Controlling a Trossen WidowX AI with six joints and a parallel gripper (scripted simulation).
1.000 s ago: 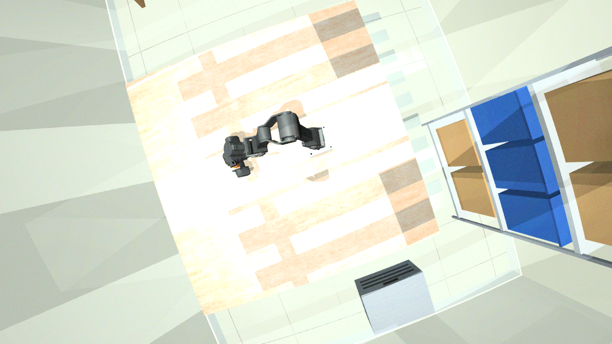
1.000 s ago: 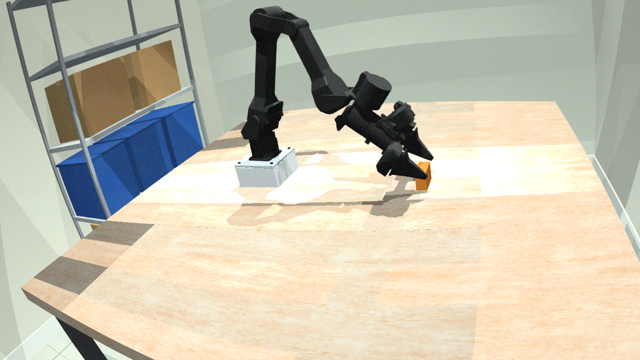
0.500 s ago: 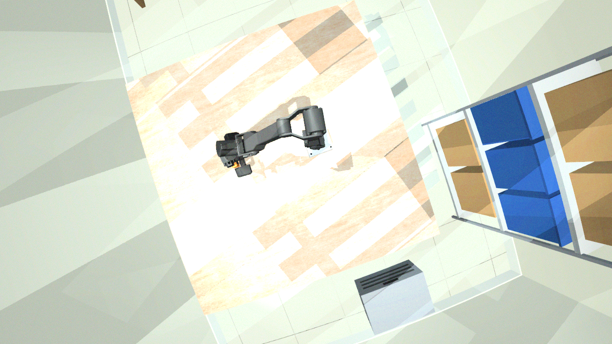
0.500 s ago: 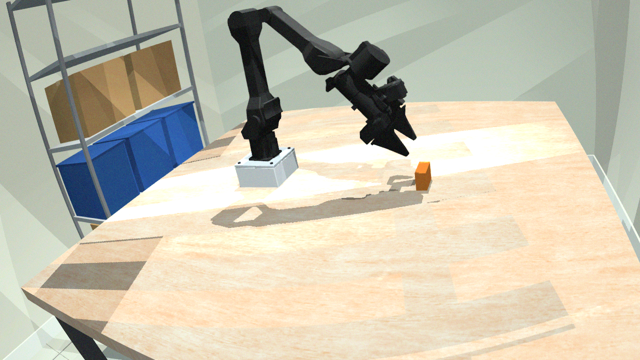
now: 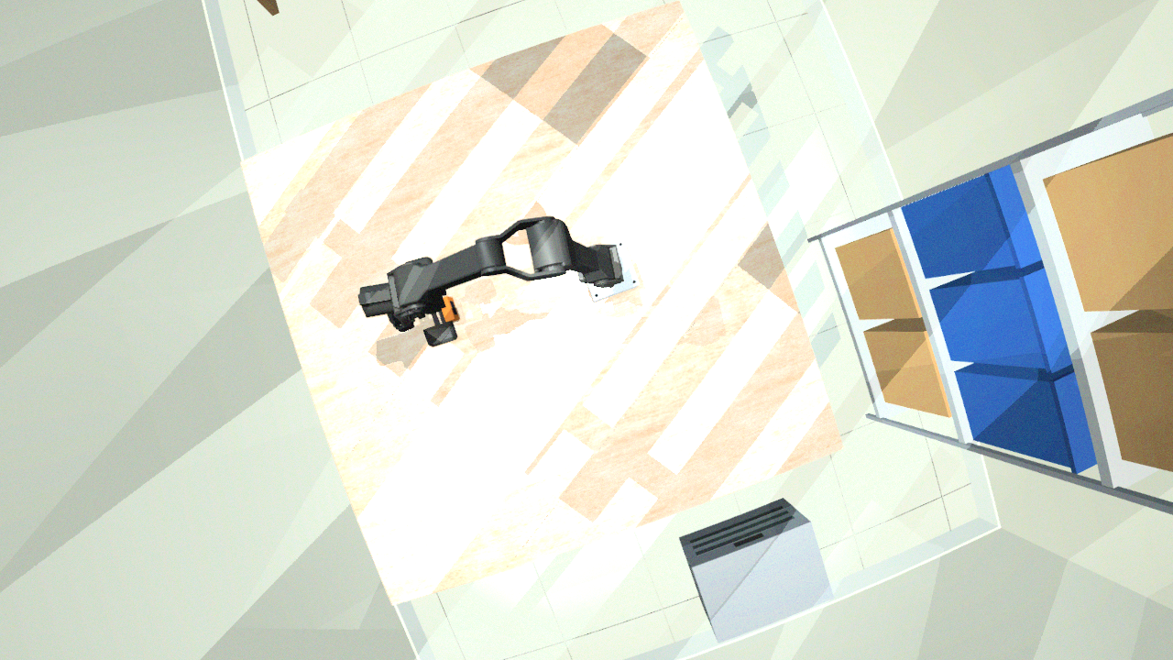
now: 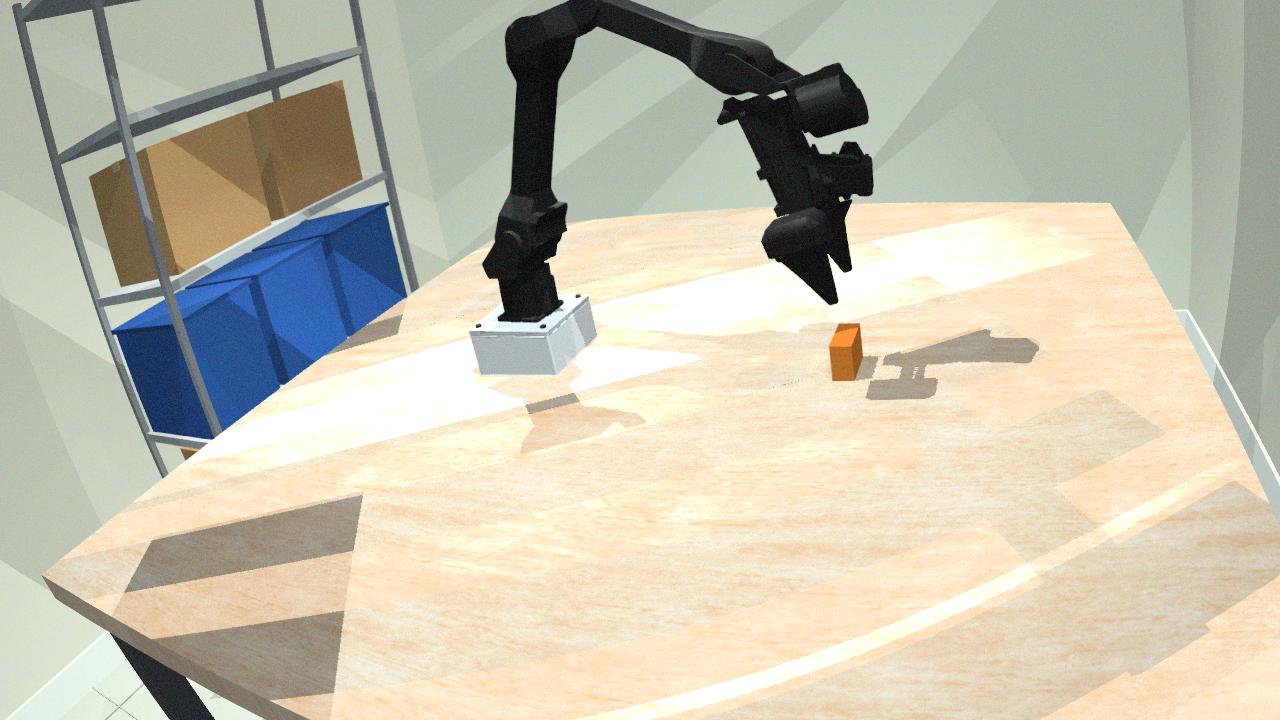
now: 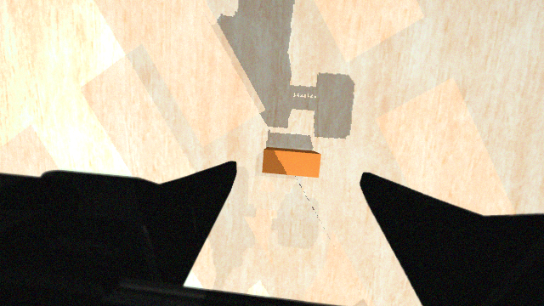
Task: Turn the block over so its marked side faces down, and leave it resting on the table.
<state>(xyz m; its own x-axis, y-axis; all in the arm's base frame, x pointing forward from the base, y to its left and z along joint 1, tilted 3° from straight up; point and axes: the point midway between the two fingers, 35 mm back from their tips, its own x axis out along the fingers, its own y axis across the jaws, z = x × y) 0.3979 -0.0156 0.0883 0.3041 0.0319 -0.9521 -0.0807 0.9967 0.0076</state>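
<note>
My gripper tip is now 1 cm past the orange block and 7 cm above it.
</note>
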